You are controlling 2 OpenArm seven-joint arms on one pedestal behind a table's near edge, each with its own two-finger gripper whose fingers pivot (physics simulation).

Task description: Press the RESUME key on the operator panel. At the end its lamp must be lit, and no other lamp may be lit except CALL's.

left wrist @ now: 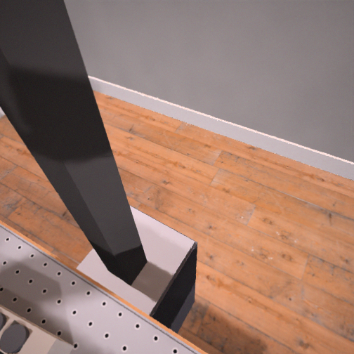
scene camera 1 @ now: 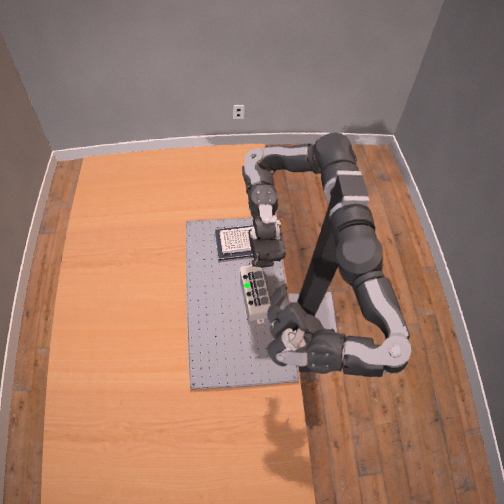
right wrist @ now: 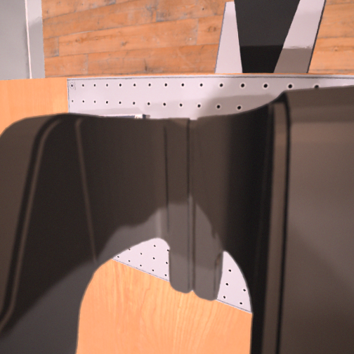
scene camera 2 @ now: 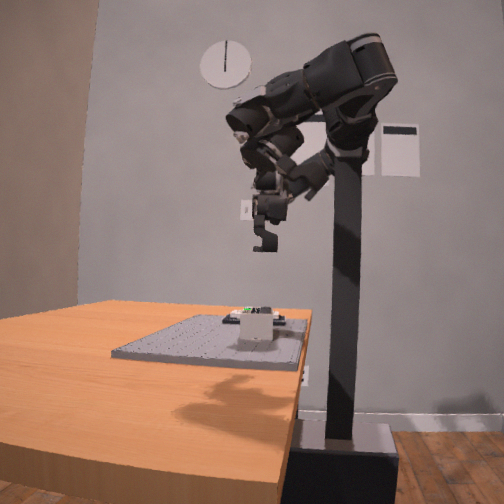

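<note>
The operator panel (scene camera 1: 258,310) (scene camera 2: 256,327) (left wrist: 37,340) is a pale box with a column of dark round keys and a column of small lamps. Its second lamp from the top (scene camera 1: 247,285) is lit green in scene camera 1; the other lamps look dark. The labels are too small to read there. My right gripper (scene camera 1: 263,261) (scene camera 2: 259,248) (right wrist: 193,295) is shut and empty, well above the board near the panel's upper end. My left gripper (scene camera 1: 278,301) (scene camera 2: 295,170) looks open, high over the panel's lower right side; its fingers do not show in the left wrist view.
The panel stands on a grey perforated board (scene camera 1: 215,325) (scene camera 2: 175,345) (left wrist: 90,305) (right wrist: 165,92). A dark-framed tray with a pale printed face (scene camera 1: 236,240) lies above the panel, partly behind the right gripper. The robot's pedestal column (scene camera 2: 345,280) (left wrist: 95,200) stands beyond the table's near edge.
</note>
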